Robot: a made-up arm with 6 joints. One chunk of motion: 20 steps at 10 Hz.
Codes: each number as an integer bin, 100 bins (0 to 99) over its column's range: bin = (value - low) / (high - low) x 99, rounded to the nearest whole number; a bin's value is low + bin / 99 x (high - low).
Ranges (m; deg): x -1..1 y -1..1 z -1..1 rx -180..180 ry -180..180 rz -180..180
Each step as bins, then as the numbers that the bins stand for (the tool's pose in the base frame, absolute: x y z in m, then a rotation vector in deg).
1 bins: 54 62 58 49 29 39
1 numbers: 0.0909 0.2525 0.1717 -1.82 -74.55 -38.18
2 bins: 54 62 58 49 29 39
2 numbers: 0.0909 0.2525 0.1717 -1.82 -74.55 -38.18
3 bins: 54 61 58 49 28 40
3 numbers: 0.0909 0.2323 0.1717 -1.82 -78.18 -34.55
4 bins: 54 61 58 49 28 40
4 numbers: 0.0909 0.2323 0.1717 -1.82 -78.18 -34.55
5 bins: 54 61 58 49 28 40
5 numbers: 0.0909 0.2323 0.1717 -1.82 -78.18 -34.55
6 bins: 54 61 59 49 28 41
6 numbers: 0.0909 0.2323 0.1919 -1.82 -78.18 -30.91
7 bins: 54 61 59 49 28 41
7 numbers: 0.0909 0.2323 0.1919 -1.82 -78.18 -30.91
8 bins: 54 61 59 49 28 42
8 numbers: 0.0909 0.2323 0.1919 -1.82 -78.18 -27.27
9 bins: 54 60 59 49 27 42
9 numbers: 0.0909 0.2121 0.1919 -1.82 -81.82 -27.27
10 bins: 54 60 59 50 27 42
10 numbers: 0.0909 0.2121 0.1919 1.82 -81.82 -27.27
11 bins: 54 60 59 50 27 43
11 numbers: 0.0909 0.2121 0.1919 1.82 -81.82 -23.64
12 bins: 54 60 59 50 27 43
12 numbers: 0.0909 0.2121 0.1919 1.82 -81.82 -23.64
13 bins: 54 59 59 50 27 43
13 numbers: 0.0909 0.1919 0.1919 1.82 -81.82 -23.64
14 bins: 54 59 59 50 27 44
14 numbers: 0.0909 0.1919 0.1919 1.82 -81.82 -20.00
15 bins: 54 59 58 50 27 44
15 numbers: 0.0909 0.1919 0.1717 1.82 -81.82 -20.00
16 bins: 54 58 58 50 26 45
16 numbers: 0.0909 0.1717 0.1717 1.82 -85.45 -16.36
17 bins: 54 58 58 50 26 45
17 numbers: 0.0909 0.1717 0.1717 1.82 -85.45 -16.36
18 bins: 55 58 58 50 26 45
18 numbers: 0.1111 0.1717 0.1717 1.82 -85.45 -16.36
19 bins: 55 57 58 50 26 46
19 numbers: 0.1111 0.1515 0.1717 1.82 -85.45 -12.73
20 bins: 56 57 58 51 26 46
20 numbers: 0.1313 0.1515 0.1717 5.45 -85.45 -12.73
